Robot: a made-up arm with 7 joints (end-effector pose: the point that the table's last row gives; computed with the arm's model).
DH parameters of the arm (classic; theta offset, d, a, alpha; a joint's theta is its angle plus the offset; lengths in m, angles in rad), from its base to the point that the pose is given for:
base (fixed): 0 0.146 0 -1.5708
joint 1: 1.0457 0 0.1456 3.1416
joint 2: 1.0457 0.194 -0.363 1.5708
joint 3: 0.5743 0 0.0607 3.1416
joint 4: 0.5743 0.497 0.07 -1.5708
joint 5: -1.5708 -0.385 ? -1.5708
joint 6: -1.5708 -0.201 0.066 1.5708
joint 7: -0.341 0 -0.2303 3.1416
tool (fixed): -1.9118 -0.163 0 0
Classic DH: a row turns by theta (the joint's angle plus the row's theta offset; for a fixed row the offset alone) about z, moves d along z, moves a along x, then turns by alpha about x.
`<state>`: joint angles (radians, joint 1 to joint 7).
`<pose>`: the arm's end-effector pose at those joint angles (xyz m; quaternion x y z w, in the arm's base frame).
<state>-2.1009 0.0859 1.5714 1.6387 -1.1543 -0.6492 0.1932</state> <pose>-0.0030 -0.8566 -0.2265 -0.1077 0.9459 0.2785 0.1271</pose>
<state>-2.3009 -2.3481 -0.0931 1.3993 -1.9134 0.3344 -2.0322</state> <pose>-0.1203 -0.1165 0.7623 0.1099 0.8078 -0.5346 0.2227</pose>
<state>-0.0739 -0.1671 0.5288 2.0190 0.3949 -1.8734 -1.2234</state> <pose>0.3602 -0.1843 0.5173 0.7695 -0.0087 -0.6378 0.0315</pose>
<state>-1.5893 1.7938 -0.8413 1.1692 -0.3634 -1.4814 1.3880</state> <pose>-0.0994 -0.2440 -0.2756 0.1316 0.6458 -0.2029 0.7242</pose>
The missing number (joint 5, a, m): 0.045
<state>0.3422 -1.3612 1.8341 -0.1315 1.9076 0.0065 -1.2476</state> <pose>0.6199 -0.0672 0.6080 0.3821 0.3864 -0.7488 0.3796</pose>
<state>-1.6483 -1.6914 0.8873 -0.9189 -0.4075 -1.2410 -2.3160</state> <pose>-0.6862 -0.2347 0.4819 0.1248 0.5970 0.0844 0.7880</pose>
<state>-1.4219 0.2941 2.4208 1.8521 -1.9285 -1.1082 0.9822</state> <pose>0.0774 -0.7568 -0.4562 -0.3921 0.5204 0.5374 0.5354</pose>
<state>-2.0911 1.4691 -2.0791 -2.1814 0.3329 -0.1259 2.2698</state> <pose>0.9652 -0.3544 0.1157 -0.9249 0.3755 -0.0174 0.0567</pose>
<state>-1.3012 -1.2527 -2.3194 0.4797 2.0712 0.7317 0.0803</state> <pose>-0.1154 0.2286 0.8792 -0.7820 0.2761 0.3822 0.4076</pose>
